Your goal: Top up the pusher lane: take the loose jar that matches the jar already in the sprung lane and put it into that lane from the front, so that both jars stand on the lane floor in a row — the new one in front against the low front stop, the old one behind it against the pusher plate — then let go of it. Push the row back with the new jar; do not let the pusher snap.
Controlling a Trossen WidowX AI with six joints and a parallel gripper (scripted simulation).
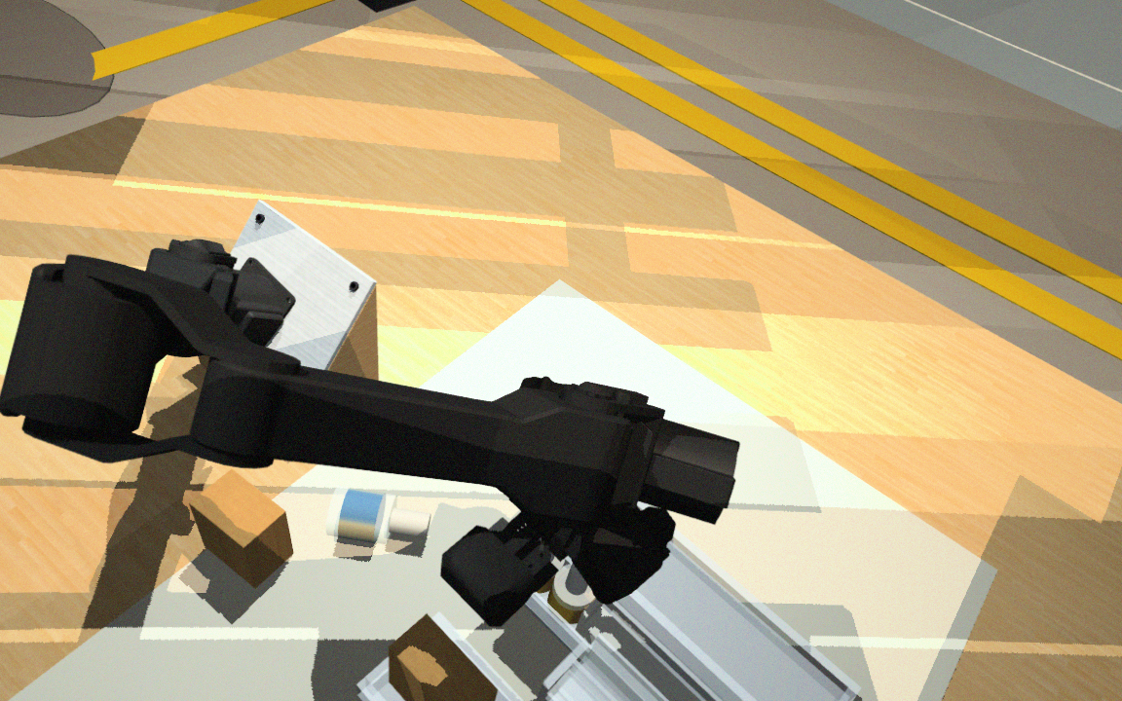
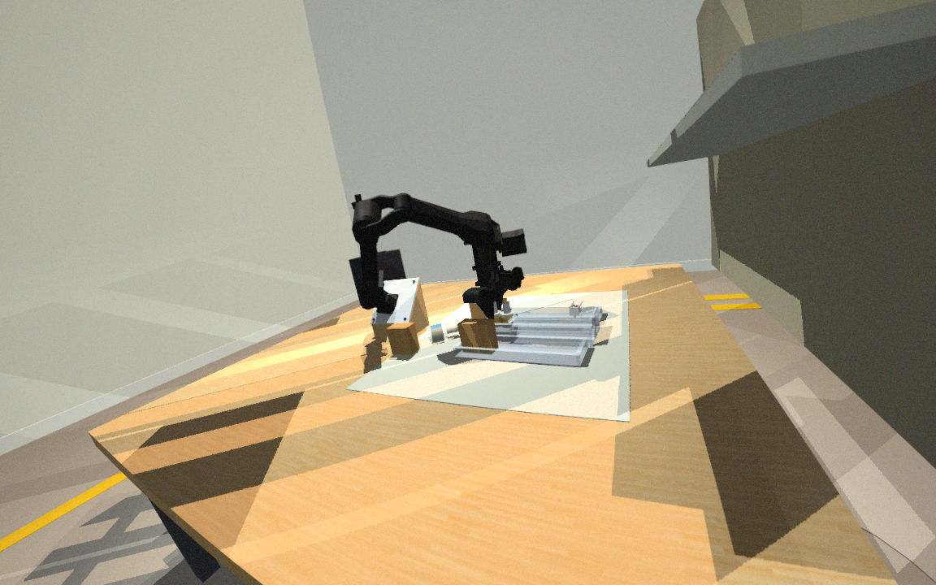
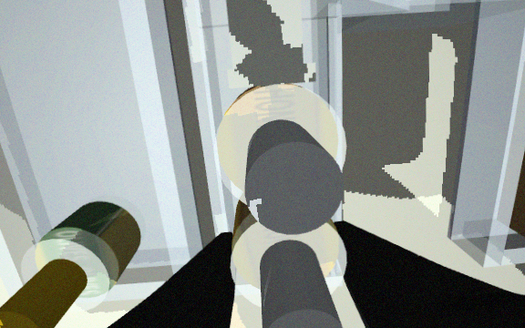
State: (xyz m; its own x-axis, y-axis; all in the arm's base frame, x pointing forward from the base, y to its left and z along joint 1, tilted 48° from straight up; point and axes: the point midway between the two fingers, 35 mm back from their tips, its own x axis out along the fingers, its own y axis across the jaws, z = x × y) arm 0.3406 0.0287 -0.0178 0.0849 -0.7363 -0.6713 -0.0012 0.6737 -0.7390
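Right now my gripper tip is 5 cm short of the pale mat, 3 cm above it and 1 cm to the left of it.
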